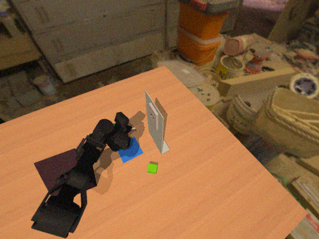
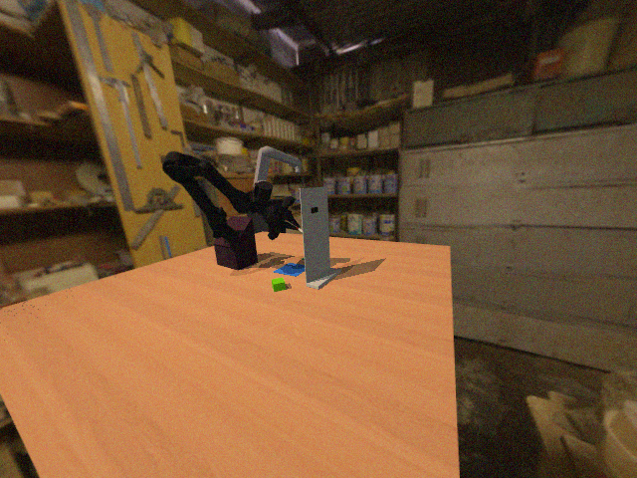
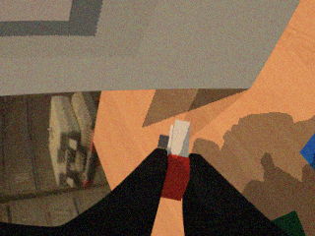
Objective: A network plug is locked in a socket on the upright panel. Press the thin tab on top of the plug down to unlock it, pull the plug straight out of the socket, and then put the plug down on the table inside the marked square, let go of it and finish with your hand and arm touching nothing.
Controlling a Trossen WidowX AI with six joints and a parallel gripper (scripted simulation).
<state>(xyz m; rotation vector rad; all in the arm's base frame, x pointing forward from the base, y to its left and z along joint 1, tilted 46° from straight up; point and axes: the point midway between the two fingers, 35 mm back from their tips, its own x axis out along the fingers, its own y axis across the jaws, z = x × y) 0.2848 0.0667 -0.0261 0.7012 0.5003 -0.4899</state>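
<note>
Now: the blue marked square 5 cm behind my gripper tip, 1 cm to the right of it and 18 cm below it. Round my gripper tip: grey upright panel: 11 cm ahead, 5 cm to the right, 2 cm below; network plug: right at my gripper tip.
</note>
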